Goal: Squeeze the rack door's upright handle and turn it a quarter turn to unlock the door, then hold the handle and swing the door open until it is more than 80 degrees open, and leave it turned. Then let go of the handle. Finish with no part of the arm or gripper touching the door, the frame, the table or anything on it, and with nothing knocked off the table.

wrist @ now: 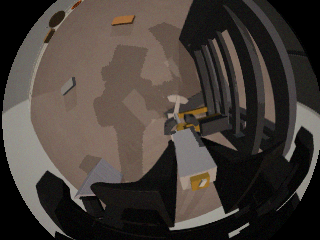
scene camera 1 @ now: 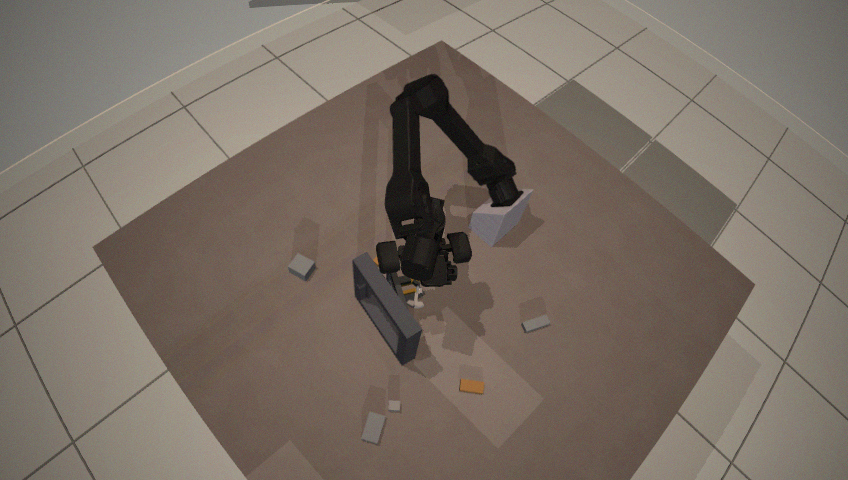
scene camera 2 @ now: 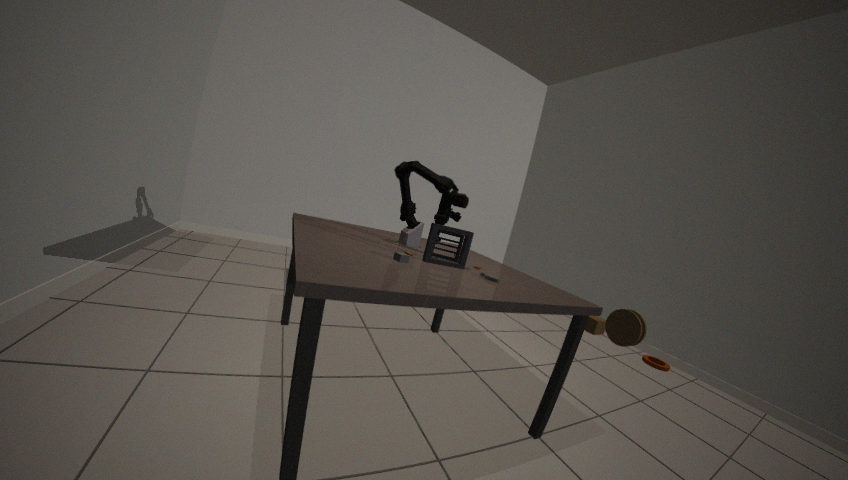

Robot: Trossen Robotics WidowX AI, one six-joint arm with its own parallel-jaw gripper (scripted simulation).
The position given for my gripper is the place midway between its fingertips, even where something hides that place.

In view: my gripper [scene camera 1: 420, 271] and a grey rack [scene camera 1: 382, 298].
My gripper also shows in the wrist view [wrist: 187, 144]. The grey rack is seen too in the wrist view [wrist: 228, 118] and in scene camera 2 [scene camera 2: 435, 228].
